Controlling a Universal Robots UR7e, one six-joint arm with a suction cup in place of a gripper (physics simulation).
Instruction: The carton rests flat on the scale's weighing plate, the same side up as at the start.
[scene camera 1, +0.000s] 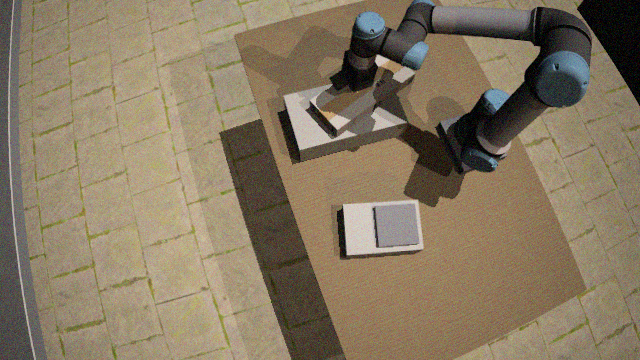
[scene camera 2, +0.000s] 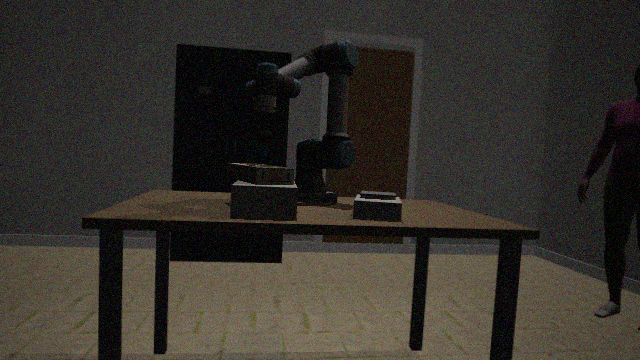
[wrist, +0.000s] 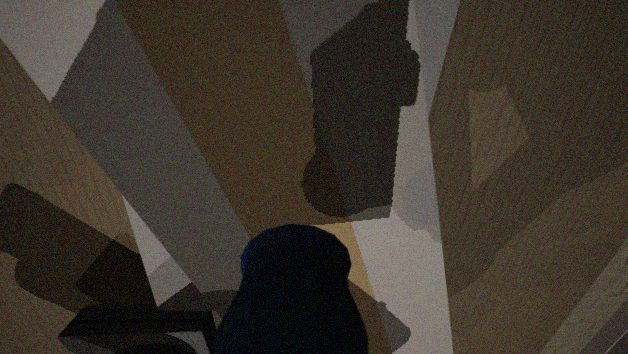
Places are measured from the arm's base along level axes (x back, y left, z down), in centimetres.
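Pixels of known places: hand, tool point: (scene camera 2: 261, 156) (wrist: 296, 268); arm's base, link origin: (scene camera 2: 309, 192).
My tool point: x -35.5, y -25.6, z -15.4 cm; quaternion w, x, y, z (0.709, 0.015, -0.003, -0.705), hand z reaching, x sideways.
For each thing: its top centre in the pictures, then the offset to it from my tool point. Level surfaces: height alone.
- carton, top centre: (wrist: 319, 273) (scene camera 1: 364, 85) (scene camera 2: 258, 165) dx +4.1, dy -0.7, dz +3.4 cm
- large white block, top centre: (wrist: 267, 117) (scene camera 1: 345, 108) (scene camera 2: 266, 182) dx -3.2, dy +1.6, dz +8.9 cm
- scale, top centre: (scene camera 1: 384, 225) (scene camera 2: 378, 193) dx -9.4, dy +40.2, dz +11.2 cm
- wooden table, surface height: dz +18.7 cm
The carton (scene camera 1: 345, 106) (scene camera 2: 276, 175) (wrist: 225, 125) is long, flat and white with a brown band along its top. It lies on the large white block (scene camera 1: 300, 126) (scene camera 2: 262, 204), set at an angle across it. My gripper (scene camera 1: 357, 84) (wrist: 295, 231) points down over the carton with its suction off, so it is open; its cup tip is too dark in scene camera 2 to show the gap. The scale (scene camera 1: 359, 230) (scene camera 2: 377, 211) stands apart from the block, with its grey weighing plate (scene camera 1: 396, 225) (scene camera 2: 378, 194) bare. Arm and shadows cover part of the carton.
The wooden table (scene camera 1: 460, 260) (scene camera 2: 190, 215) carries the block, the scale and the arm's base (scene camera 1: 452, 145) (scene camera 2: 320, 197). The block is taller than the scale. A person (scene camera 2: 622, 150) stands at the right, beyond the table. Dark shadows lie over the block and table.
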